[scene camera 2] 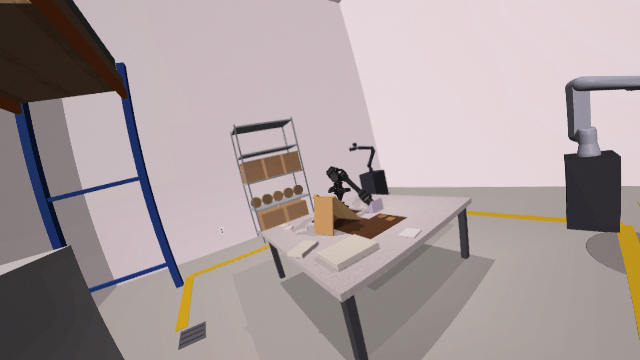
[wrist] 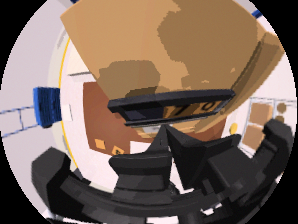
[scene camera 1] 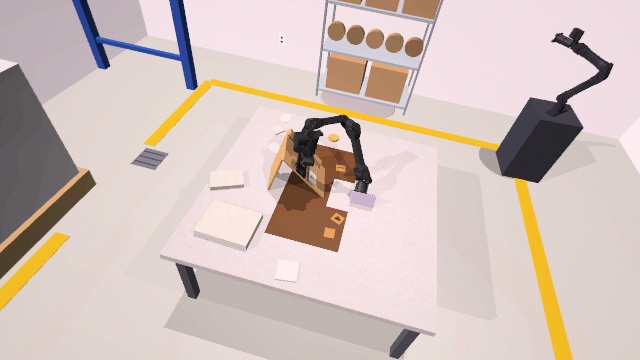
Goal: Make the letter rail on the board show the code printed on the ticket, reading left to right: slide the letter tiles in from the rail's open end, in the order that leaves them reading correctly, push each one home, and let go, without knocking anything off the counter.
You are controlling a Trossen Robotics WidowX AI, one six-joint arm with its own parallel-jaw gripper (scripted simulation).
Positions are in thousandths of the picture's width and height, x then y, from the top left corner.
Scene:
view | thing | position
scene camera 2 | cream box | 552,690
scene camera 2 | wooden board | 509,576
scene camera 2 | brown mat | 577,635

